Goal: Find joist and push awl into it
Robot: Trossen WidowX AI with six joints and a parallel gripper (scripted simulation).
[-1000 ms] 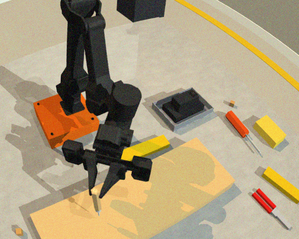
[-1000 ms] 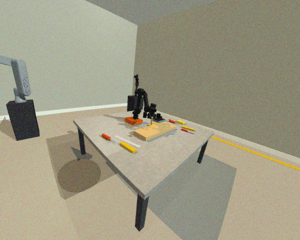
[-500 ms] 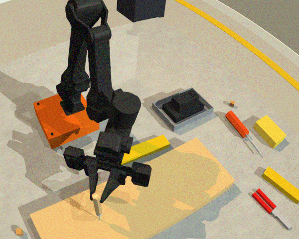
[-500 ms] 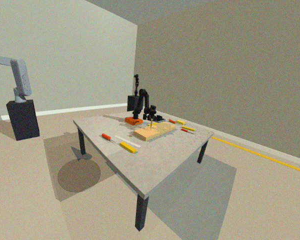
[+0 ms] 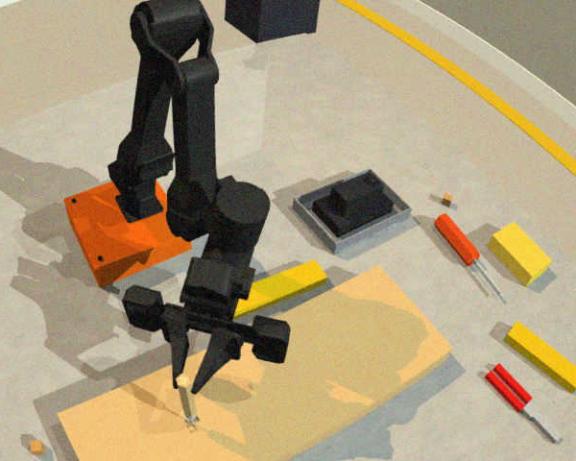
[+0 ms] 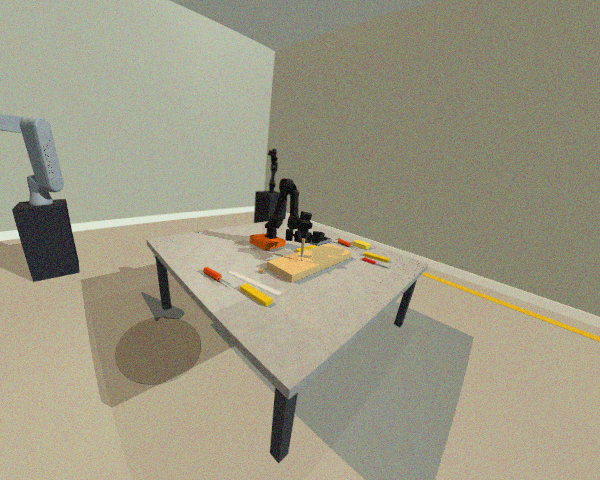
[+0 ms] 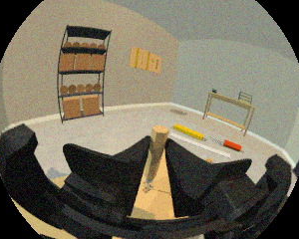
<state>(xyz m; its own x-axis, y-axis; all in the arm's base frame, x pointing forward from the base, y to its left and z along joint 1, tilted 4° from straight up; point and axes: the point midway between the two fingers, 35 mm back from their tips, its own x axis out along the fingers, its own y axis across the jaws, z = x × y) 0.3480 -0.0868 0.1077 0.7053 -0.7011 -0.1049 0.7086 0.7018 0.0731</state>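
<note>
My gripper tip is 60 mm above the awl. From my gripper tip the other things lie so: stud finder 440 mm to the left, 220 mm behind, 90 mm below; then grey tray 420 mm to the left, 220 mm behind, 130 mm below.
</note>
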